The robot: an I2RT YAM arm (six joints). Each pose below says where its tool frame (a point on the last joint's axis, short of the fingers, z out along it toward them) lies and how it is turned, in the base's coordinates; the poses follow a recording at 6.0 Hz.
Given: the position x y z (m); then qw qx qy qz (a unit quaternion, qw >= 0).
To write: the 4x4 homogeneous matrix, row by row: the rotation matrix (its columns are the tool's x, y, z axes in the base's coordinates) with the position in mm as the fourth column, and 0 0 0 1 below. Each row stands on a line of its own. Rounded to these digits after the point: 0 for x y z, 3 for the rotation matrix.
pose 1, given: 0.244 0.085 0.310 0.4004 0.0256 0.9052 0.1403
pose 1, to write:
-0.678 -0.066 0.732 244
0.159 0.959 0.233 85
-0.718 0.274 -0.640 310
0 0 0 1

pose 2, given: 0.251 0.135 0.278 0.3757 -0.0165 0.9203 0.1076
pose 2, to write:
-0.717 -0.111 0.688 251
0.050 0.976 0.210 135
-0.695 0.186 -0.695 278
0 0 0 1

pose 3, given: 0.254 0.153 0.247 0.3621 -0.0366 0.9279 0.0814
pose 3, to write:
-0.735 -0.127 0.666 254
-0.009 0.984 0.178 153
-0.678 0.125 -0.725 247
0 0 0 1

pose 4, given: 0.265 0.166 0.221 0.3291 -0.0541 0.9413 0.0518
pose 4, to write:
-0.778 -0.136 0.614 265
-0.068 0.989 0.133 166
-0.625 0.062 -0.778 221
0 0 0 1

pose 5, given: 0.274 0.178 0.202 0.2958 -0.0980 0.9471 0.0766
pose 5, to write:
-0.806 -0.231 0.545 274
-0.140 0.969 0.203 178
-0.575 0.087 -0.813 202
0 0 0 1

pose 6, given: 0.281 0.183 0.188 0.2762 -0.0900 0.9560 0.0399
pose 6, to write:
-0.831 -0.194 0.521 281
-0.150 0.981 0.126 183
-0.535 0.027 -0.844 188
0 0 0 1

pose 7, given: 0.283 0.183 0.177 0.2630 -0.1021 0.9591 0.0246
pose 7, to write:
-0.841 -0.209 0.499 283
-0.183 0.978 0.101 183
-0.509 -0.007 -0.860 177
0 0 0 1

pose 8, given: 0.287 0.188 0.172 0.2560 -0.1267 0.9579 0.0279
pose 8, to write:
-0.837 -0.257 0.483 287
-0.228 0.966 0.118 188
-0.498 -0.011 -0.867 172
0 0 0 1

